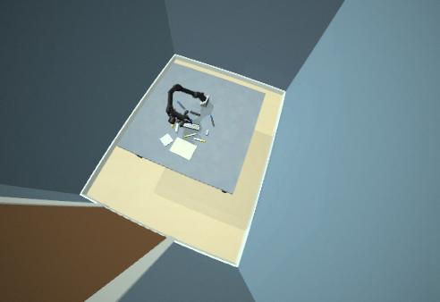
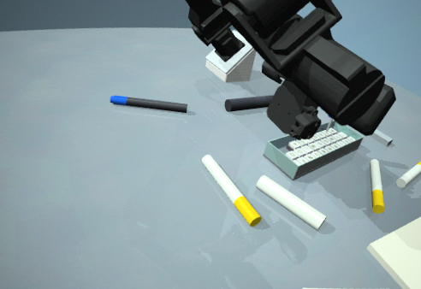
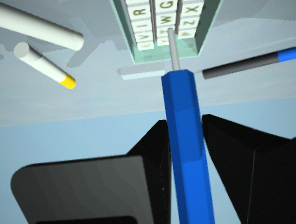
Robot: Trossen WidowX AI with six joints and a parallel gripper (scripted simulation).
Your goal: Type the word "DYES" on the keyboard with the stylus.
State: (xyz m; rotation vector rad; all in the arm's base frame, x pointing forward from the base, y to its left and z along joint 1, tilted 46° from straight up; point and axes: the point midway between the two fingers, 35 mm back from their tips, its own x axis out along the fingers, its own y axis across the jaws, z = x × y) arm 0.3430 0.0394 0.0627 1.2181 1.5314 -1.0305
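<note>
Now: the keyboard 80 mm below my gripper tip and 10 mm to the right of it. Also, from my gripper tip: white cylinder: 140 mm to the right, 90 mm below, 90 mm ahead; then blue stylus: 10 mm below; then stylus tip: 50 mm below.
</note>
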